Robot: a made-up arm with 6 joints.
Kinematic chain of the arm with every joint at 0, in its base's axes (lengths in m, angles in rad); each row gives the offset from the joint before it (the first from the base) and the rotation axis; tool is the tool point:
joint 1: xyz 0 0 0.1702 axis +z
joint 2: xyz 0 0 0 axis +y
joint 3: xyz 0 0 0.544 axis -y
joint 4: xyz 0 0 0 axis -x
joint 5: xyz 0.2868 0 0 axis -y
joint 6: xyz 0 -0.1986 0 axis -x
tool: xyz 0 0 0
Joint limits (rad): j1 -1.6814..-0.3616 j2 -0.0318..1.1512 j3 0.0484..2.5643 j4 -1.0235..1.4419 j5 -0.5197..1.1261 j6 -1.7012..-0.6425
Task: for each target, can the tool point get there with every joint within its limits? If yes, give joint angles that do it. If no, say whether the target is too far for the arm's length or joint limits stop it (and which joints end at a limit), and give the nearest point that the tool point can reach.
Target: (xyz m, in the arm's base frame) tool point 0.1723 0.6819 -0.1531
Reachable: no: joint limits stop it (at a limit: joint 1, joint 2, joint 3, joint 4) | nearest point 0.0149 0.3652 0.6944 | short by 0.918 m
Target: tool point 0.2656 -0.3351 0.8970
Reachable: yes | joints -0.6172 0.7391 1.6699 0.9250 -0.1849 -1.1154
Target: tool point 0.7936 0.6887 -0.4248
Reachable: no: too far | nearest point 0.4288 -0.2727 0.0586 | short by 1.136 m
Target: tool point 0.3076 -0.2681 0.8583
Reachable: yes | joints -0.5479 0.8802 1.9248 1.2178 0.0863 -1.3367
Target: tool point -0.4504 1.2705 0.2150
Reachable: no: too far | nearest point -0.1221 0.3445 0.6944 | short by 1.093 m
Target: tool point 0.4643 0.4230 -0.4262
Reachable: no: joint limits stop it (at a limit: joint 1, joint 2, joint 3, joint 4) | nearest point 0.4076 -0.2646 0.0594 | short by 0.844 m
